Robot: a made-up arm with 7 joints. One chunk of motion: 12 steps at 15 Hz.
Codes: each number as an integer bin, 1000 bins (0 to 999) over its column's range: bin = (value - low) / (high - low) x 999, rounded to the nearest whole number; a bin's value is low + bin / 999 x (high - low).
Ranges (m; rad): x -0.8..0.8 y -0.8..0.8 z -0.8..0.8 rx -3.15..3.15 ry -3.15..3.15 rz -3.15..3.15
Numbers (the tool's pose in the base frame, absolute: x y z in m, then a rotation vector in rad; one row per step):
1: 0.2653 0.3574 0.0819 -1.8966 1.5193 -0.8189
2: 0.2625 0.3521 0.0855 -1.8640 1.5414 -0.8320
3: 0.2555 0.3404 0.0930 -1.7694 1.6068 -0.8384
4: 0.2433 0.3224 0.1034 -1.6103 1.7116 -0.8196
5: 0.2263 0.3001 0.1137 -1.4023 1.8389 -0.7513
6: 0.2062 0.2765 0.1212 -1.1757 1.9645 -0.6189
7: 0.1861 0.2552 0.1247 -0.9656 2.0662 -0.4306
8: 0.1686 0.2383 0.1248 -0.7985 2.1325 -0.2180
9: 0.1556 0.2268 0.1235 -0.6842 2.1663 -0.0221
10: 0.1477 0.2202 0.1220 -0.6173 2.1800 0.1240
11: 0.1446 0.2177 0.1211 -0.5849 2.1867 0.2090
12: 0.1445 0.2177 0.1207 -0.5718 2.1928 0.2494
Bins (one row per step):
1: 665 723 551 199 740 370
2: 663 719 553 204 744 368
3: 659 712 558 219 754 367
4: 651 701 564 244 771 370
5: 641 687 570 277 791 380
6: 628 672 575 313 811 401
7: 616 659 577 346 827 431
8: 605 648 577 373 838 465
9: 597 641 577 391 843 496
10: 592 637 576 402 845 519
11: 590 635 575 407 846 533
12: 590 635 575 409 847 539

